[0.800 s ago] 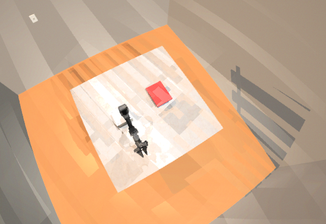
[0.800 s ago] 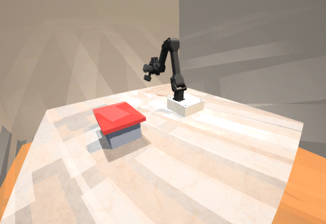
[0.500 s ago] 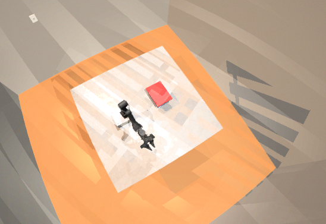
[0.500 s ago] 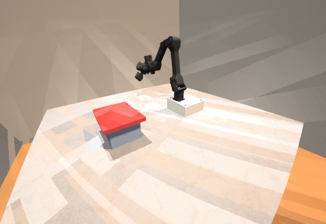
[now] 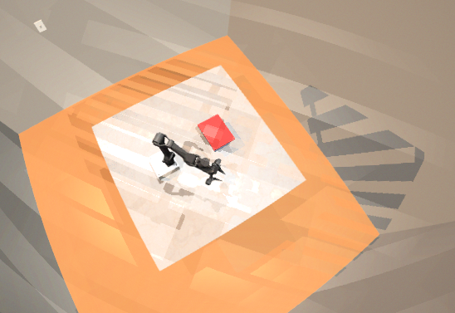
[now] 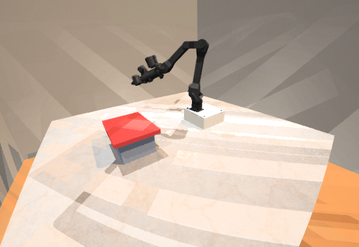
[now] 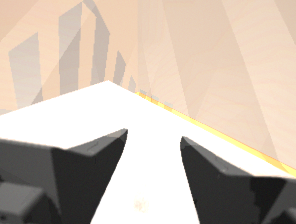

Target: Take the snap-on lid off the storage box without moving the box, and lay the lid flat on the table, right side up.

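Now: the red lid 21 cm ahead of my gripper tip, 34 cm to the left of it and 12 cm below it. From my gripper tip the other things lie so: grey-blue storage box 21 cm ahead, 34 cm to the left, 17 cm below.
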